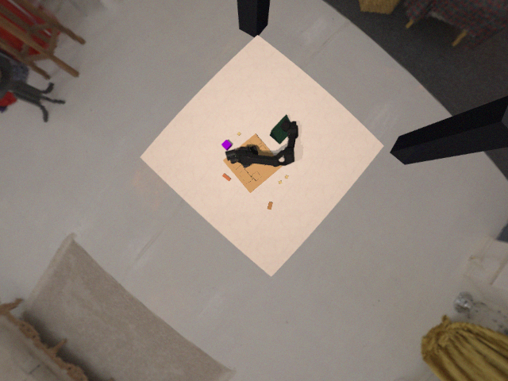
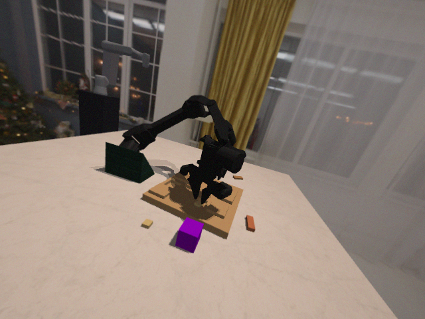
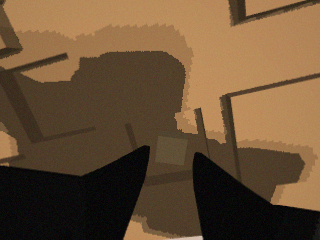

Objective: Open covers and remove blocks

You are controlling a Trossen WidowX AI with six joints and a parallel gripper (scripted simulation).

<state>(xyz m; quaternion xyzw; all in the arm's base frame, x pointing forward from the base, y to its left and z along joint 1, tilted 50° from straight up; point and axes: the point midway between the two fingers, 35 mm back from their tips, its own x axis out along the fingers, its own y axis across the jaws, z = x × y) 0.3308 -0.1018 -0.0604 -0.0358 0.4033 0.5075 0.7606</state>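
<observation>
Right now the tan puzzle board is 1 cm behind my gripper tip, 6 cm to the left of it and 1 cm below it. Also, from my gripper tip: purple cube: 15 cm to the right; orange block: 18 cm ahead, 2 cm to the right, 2 cm below.
</observation>
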